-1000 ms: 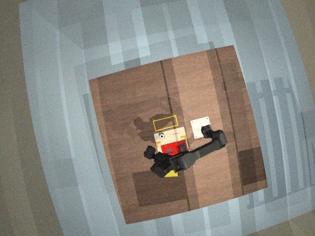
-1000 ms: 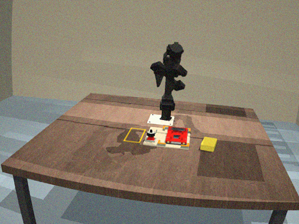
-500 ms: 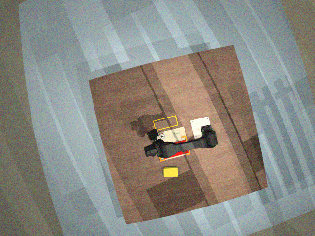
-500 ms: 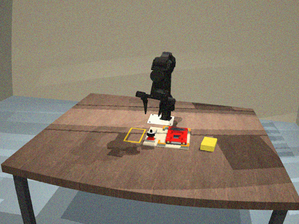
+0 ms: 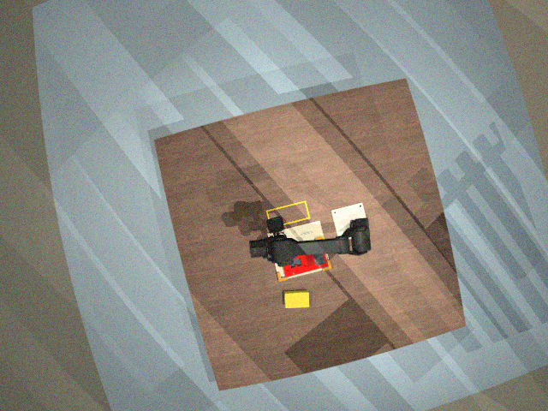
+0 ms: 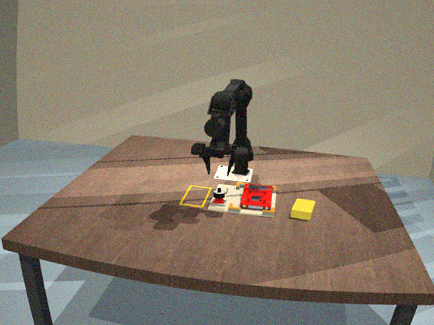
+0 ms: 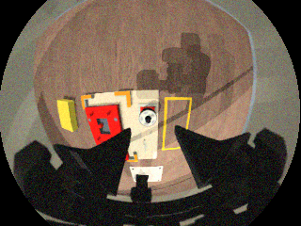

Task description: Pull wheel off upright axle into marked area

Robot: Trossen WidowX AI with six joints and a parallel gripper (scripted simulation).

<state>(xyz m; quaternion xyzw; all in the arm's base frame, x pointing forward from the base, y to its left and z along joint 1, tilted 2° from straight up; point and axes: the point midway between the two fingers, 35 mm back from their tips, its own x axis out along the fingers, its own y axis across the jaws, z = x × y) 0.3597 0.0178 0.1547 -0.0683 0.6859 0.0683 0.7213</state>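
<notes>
My gripper tip is now 70 mm above the wheel and 10 mm past it. The rest, counted from my gripper tip: yellow block (300 mm to the left, 100 mm below, 60 mm behind); upright axle (80 mm below, 10 mm behind).
</notes>
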